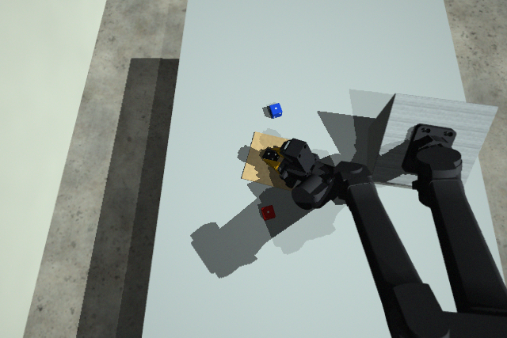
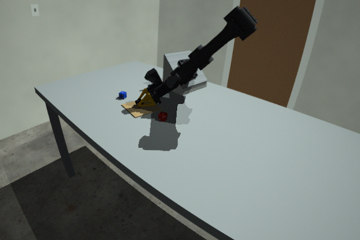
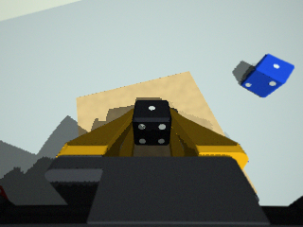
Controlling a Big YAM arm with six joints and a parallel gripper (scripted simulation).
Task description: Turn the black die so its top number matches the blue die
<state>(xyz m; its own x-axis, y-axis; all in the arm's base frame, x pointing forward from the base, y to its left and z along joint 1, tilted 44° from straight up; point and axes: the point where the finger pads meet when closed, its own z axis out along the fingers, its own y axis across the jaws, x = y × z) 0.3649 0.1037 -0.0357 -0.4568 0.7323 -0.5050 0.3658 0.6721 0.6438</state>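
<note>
Now: the black die right at my hand. From my hand the other things lie so: red die (15 cm to the left, 2 cm behind, 1 cm below); then blue die (14 cm to the right, 1 cm below, 1 cm ahead); then tan mat (2 cm below, 1 cm behind).
</note>
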